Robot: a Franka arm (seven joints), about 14 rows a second.
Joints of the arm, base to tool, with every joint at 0 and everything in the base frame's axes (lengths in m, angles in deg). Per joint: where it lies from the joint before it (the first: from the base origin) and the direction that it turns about. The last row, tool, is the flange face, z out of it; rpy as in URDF.
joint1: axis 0 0 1 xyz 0 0 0.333
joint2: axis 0 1 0 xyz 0 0 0
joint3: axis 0 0 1 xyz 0 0 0.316
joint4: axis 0 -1 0 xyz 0.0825 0 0
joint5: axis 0 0 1 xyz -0.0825 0 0.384
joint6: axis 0 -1 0 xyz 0 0 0
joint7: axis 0 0 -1 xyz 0.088 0 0
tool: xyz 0 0 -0.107 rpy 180 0 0
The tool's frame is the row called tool.
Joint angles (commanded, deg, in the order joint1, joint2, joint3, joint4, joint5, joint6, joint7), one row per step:
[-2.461, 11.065, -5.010, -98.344, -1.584, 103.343, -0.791]
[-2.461, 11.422, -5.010, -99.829, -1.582, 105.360, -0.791]
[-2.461, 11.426, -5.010, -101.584, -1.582, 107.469, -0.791]
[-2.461, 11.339, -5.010, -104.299, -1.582, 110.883, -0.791]
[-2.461, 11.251, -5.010, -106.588, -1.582, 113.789, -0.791]
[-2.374, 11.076, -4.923, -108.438, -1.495, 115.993, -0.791]
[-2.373, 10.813, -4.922, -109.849, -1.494, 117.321, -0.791]
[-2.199, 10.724, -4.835, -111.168, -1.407, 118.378, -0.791]
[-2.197, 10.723, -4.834, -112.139, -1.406, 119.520, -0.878]
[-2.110, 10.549, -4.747, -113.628, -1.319, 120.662, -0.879]
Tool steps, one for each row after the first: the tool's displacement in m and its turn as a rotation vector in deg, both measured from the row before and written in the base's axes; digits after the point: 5 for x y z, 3 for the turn. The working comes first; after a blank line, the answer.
Tool pose at each row, in the base's axes (x y z in m, rotation vector in deg; the steps are taken from these numbers as rounded here):
[0.60228, -0.07814, 0.46228, 177.438, -9.596, -9.608]
[0.60267, -0.07817, 0.44914, 177.431, -9.508, -9.337]
[0.60130, -0.07808, 0.43773, 177.456, -9.426, -8.794]
[0.59864, -0.07785, 0.42140, 177.501, -9.300, -7.574]
[0.59580, -0.07757, 0.40799, 177.536, -9.195, -6.480]
[0.59294, -0.07540, 0.39813, 177.668, -8.918, -5.648]
[0.58953, -0.07505, 0.39154, 177.705, -8.877, -5.367]
[0.58633, -0.07197, 0.38352, 177.832, -8.511, -5.622]
[0.58438, -0.07173, 0.37753, 177.854, -8.336, -5.356]
[0.58010, -0.06948, 0.36929, 177.983, -8.109, -5.614]

[0.00039, -0.00003, -0.01314, -0.032, -0.171, 0.061]
[-0.00137, 0.00009, -0.01141, -0.023, -0.348, 0.060]
[-0.00266, 0.00023, -0.01633, -0.055, -0.783, 0.098]
[-0.00284, 0.00028, -0.01341, -0.047, -0.702, 0.082]
[-0.00286, 0.00217, -0.00986, 0.068, -0.539, 0.189]
[-0.00341, 0.00035, -0.00659, 0.018, -0.182, 0.030]
[-0.00320, 0.00308, -0.00802, 0.132, 0.160, 0.233]
[-0.00195, 0.00024, -0.00599, 0.001, -0.170, 0.116]
[-0.00428, 0.00225, -0.00824, 0.138, 0.160, 0.143]

